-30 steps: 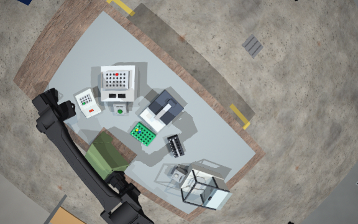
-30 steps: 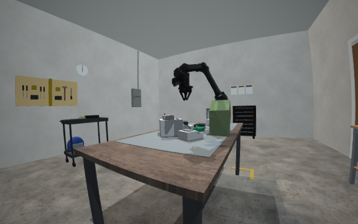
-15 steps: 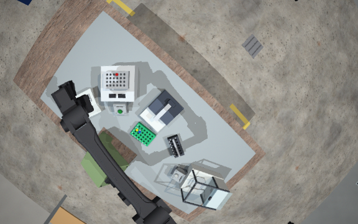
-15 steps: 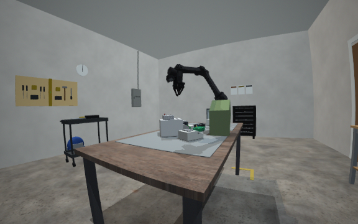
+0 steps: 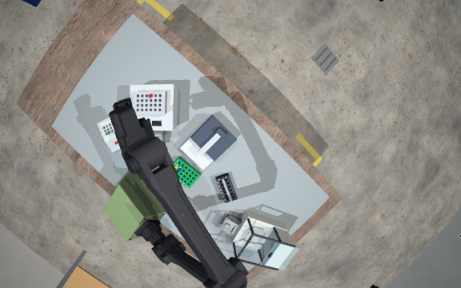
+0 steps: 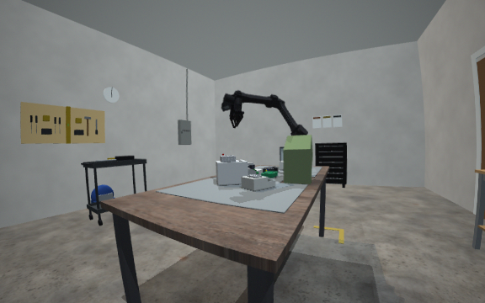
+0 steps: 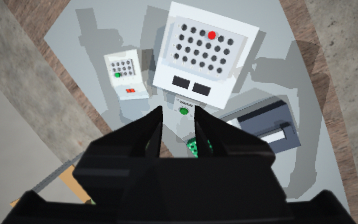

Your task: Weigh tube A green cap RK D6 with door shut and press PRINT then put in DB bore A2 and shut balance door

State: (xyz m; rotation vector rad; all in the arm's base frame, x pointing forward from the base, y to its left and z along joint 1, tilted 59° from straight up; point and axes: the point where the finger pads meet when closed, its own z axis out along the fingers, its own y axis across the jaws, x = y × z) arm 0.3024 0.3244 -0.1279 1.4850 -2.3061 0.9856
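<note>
My hand is 81 cm to the left of the sliding door, 15 cm above it and 8 cm past it. Round my hand: red-capped tube: 20 cm below, 6 cm to the left, 6 cm ahead; green-capped tube: 30 cm below, 21 cm behind, 11 cm to the left; dry block DB: 33 cm below, 21 cm behind, 10 cm to the left.
</note>
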